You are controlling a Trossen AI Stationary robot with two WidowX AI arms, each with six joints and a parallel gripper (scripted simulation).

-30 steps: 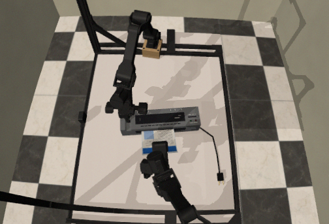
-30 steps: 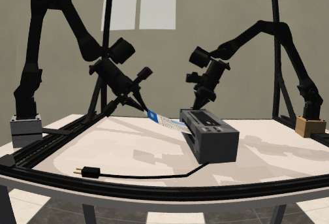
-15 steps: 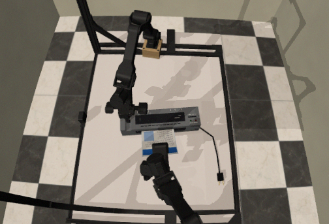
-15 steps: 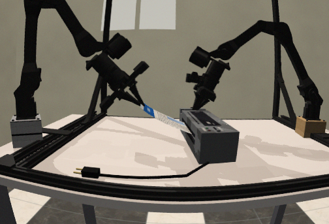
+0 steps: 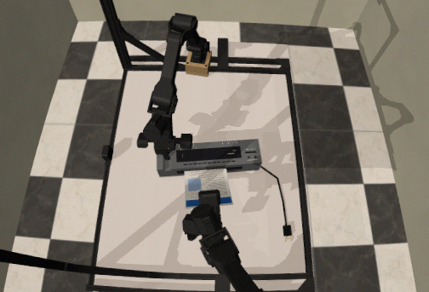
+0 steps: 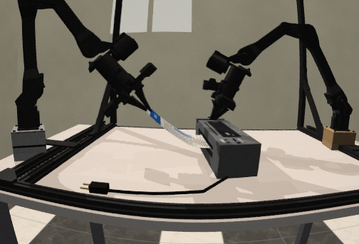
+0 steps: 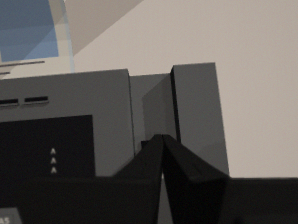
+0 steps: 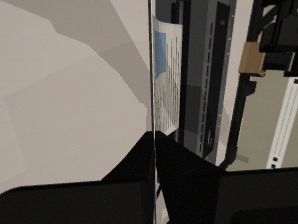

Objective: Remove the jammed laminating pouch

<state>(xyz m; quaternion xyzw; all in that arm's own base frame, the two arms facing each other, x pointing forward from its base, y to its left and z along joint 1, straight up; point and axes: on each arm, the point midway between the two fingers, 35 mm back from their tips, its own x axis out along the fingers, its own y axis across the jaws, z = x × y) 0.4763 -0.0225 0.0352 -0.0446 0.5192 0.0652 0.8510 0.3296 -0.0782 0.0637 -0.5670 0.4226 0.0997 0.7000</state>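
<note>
Right now my left hand is 1 cm to the left of the release key and 4 cm above it. Round my left hand: plug (38 cm ahead, 34 cm to the right, 9 cm below).
</note>
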